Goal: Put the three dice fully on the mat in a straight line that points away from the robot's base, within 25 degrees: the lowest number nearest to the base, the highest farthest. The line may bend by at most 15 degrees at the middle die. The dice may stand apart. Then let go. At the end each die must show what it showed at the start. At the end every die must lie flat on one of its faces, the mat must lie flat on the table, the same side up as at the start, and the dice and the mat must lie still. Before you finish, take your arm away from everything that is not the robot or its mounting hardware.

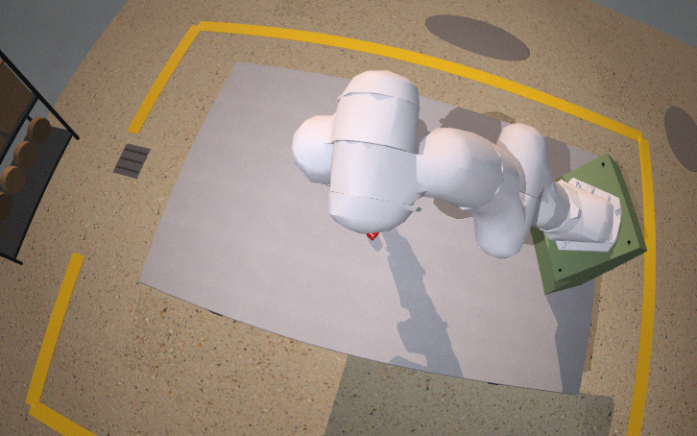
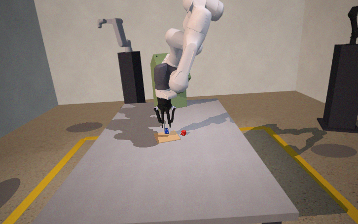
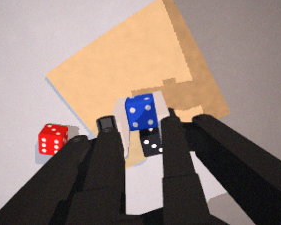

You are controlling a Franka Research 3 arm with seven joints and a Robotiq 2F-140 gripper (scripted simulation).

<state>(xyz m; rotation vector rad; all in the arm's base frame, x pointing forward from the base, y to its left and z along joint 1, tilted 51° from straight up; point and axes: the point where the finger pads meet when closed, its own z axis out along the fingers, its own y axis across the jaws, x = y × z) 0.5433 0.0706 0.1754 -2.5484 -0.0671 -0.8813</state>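
My hand is 6 cm above the tan mat. Round my hand: red die 5 cm behind, 9 cm to the left, 5 cm below; black die 4 cm behind, 2 cm to the right, 4 cm below; blue die 2 cm below.
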